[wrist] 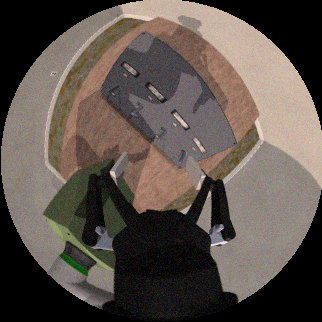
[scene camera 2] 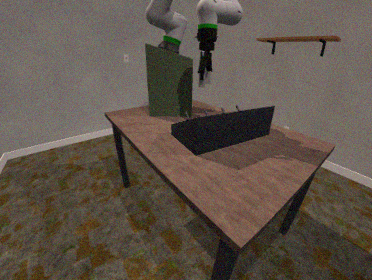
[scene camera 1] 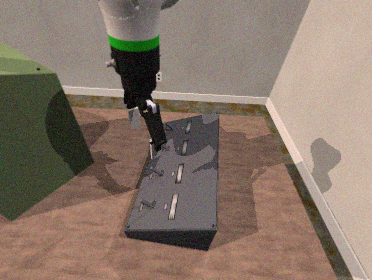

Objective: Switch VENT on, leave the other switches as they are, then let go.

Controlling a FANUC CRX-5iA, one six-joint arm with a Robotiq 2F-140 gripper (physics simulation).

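Seen in the pictures: gripper, fingertip midpoint: point(wrist: 157, 160) point(scene camera 2: 205, 85) point(scene camera 1: 145, 140); arm's base, link origin: point(wrist: 80, 252) point(scene camera 2: 168, 51).
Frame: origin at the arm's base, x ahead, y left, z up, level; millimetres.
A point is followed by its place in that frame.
Observation:
A dark grey sloped switch panel point(scene camera 1: 197, 200) {x 627, y -67, z -299 mm} point(scene camera 2: 225, 131) {x 679, y 5, z -363 mm} point(wrist: 212, 125) {x 630, y -36, z -297 mm} stands on the table, with several small levers along one long side and a pale label plate beside each. The nearest lever in scene camera 1 point(scene camera 1: 147, 204) {x 483, y -90, z -336 mm} and the one beyond it point(scene camera 1: 157, 171) {x 479, y 31, z -336 mm} show clearly; the farther ones are shaded or partly behind a finger. The label lettering is too blurred to read, so I cannot tell which switch is VENT. My gripper point(scene camera 1: 145, 134) {x 449, y 29, z -191 mm} point(scene camera 2: 204, 80) {x 449, y 29, z -191 mm} point(wrist: 157, 160) {x 449, y 29, z -191 mm} is open and empty. It hangs above the panel's lever side, clear of the levers.
A green block point(scene camera 1: 30, 135) {x 130, y -24, z -194 mm} point(scene camera 2: 167, 82) {x 113, y -57, z -205 mm} point(wrist: 82, 200) {x 184, y 91, z -160 mm} stands on the wooden table point(scene camera 1: 285, 245) {x 934, y -82, z -448 mm} point(scene camera 2: 200, 180) {x 837, y -215, z -447 mm} point(wrist: 145, 185) {x 186, y -165, z -448 mm}, on the panel's lever side. A second white arm point(scene camera 2: 167, 20) {x 109, y -48, z 178 mm} shows behind it. A wall shelf point(scene camera 2: 300, 38) hangs at the right in scene camera 2.

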